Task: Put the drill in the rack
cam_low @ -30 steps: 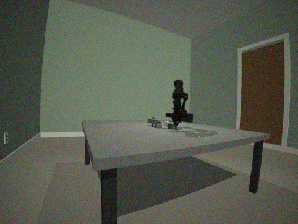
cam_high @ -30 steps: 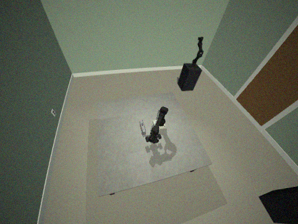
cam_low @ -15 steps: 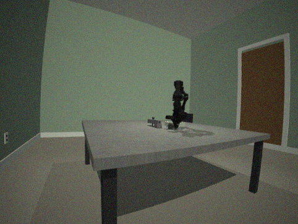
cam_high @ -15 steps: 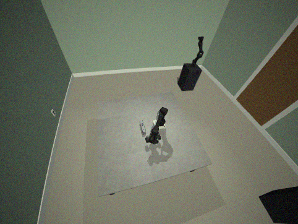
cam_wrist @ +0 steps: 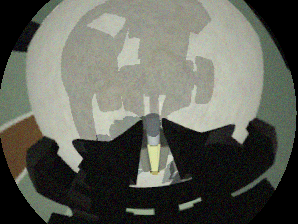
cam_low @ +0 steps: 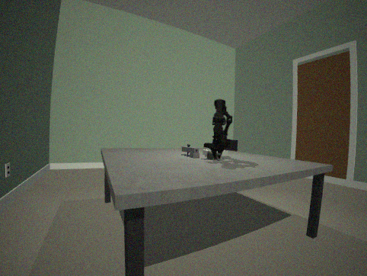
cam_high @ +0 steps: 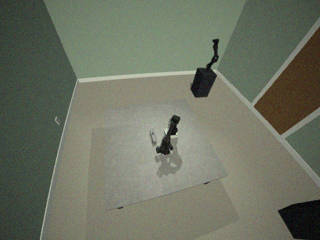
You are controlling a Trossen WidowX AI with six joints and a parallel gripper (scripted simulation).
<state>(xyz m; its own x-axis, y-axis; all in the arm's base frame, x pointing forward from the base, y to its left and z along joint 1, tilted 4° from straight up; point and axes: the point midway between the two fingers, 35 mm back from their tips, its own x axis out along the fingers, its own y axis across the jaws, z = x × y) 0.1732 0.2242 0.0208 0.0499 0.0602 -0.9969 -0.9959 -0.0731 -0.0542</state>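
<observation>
My gripper tip is now 40 mm to the left of the drill and 30 mm below it. The rest, counted from my gripper tip: grey block: 50 mm to the right, 10 mm above; then grey fixture block: 90 mm ahead, 210 mm to the right, 30 mm above.
</observation>
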